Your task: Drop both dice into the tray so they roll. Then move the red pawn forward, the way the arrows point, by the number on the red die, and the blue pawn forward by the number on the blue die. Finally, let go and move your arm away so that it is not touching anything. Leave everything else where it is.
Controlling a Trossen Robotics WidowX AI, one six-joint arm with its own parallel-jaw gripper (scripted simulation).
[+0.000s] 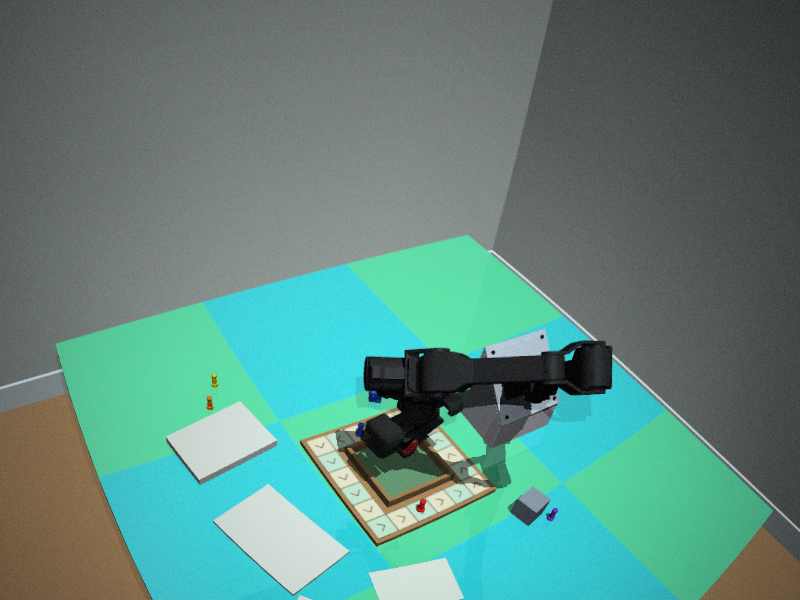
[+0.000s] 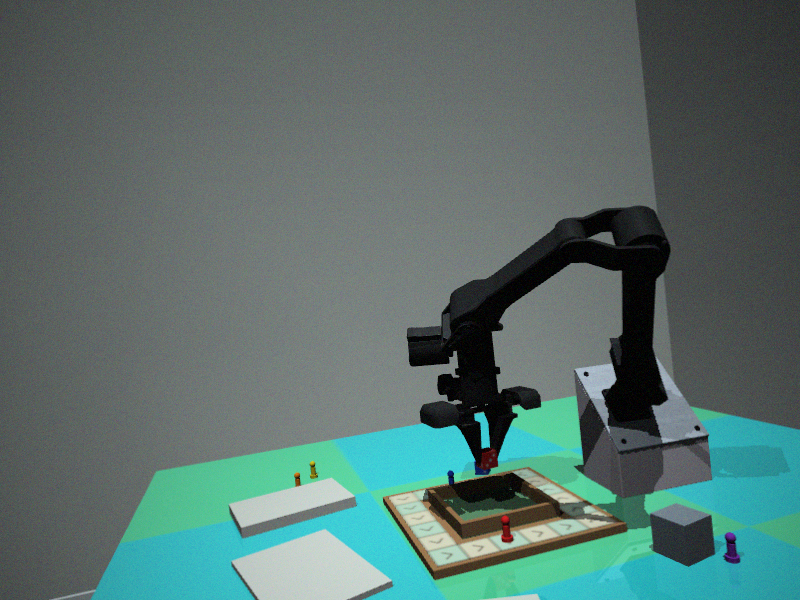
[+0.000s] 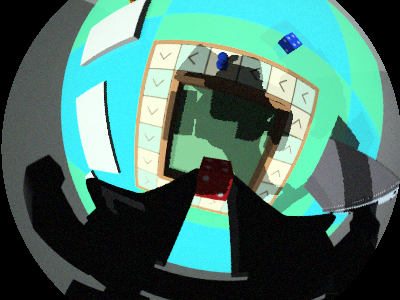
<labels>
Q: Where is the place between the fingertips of my gripper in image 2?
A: At 486,460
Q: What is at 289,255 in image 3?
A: My gripper.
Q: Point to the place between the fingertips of my gripper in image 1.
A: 407,445
</labels>
